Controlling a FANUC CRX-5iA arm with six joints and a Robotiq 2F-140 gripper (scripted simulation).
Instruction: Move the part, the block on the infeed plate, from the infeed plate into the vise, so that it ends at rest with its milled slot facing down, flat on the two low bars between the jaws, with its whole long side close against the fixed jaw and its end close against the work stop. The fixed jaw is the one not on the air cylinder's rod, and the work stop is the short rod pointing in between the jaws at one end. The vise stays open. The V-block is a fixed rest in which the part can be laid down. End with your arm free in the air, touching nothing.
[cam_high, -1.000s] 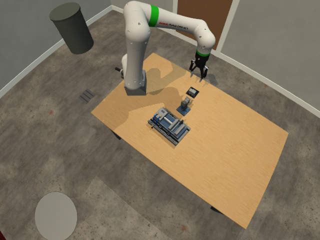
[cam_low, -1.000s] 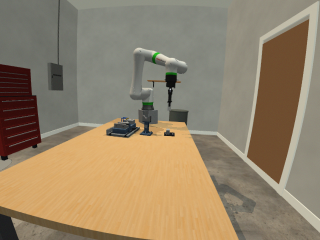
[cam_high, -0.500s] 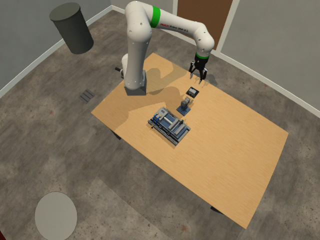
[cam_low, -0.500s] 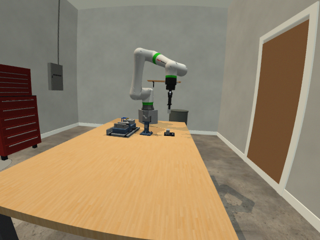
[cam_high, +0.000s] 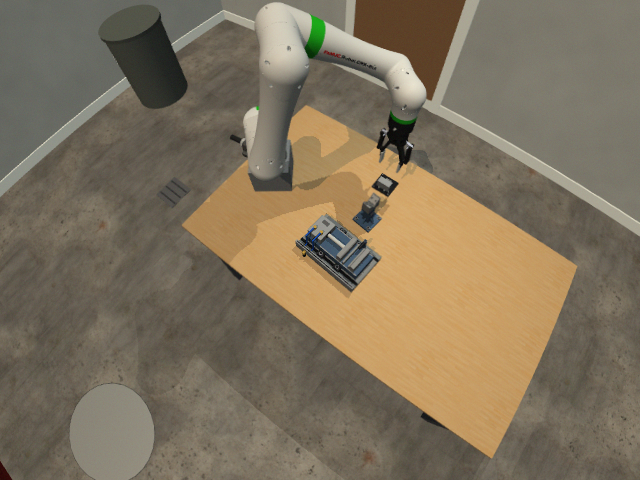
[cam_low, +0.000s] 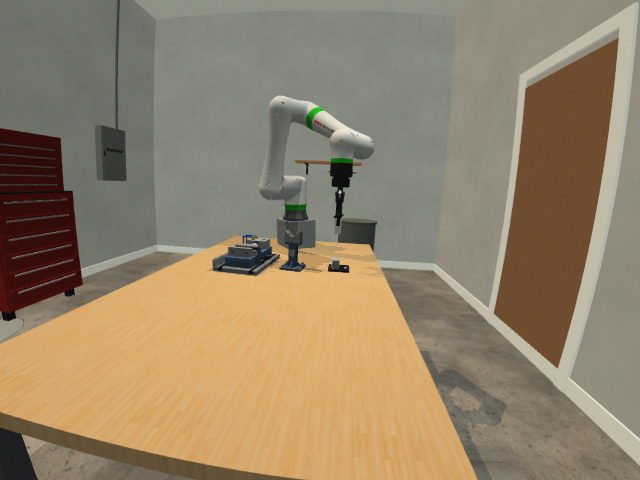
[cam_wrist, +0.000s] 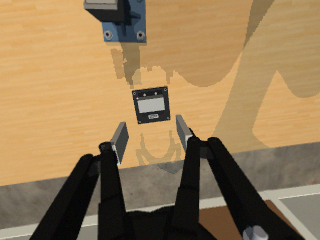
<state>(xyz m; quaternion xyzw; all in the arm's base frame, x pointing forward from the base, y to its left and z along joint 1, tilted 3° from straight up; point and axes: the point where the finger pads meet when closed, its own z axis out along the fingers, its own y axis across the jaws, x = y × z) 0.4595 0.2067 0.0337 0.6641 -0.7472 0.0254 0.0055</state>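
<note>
The part is 160 mm below my hand and 10 mm to the left of it. Also, from my hand: white cylinder rod 370 mm to the right, 110 mm below, 40 mm behind; then work stop 350 mm to the right, 100 mm below, 60 mm ahead; then infeed plate 190 mm below, 10 mm to the left.
</note>
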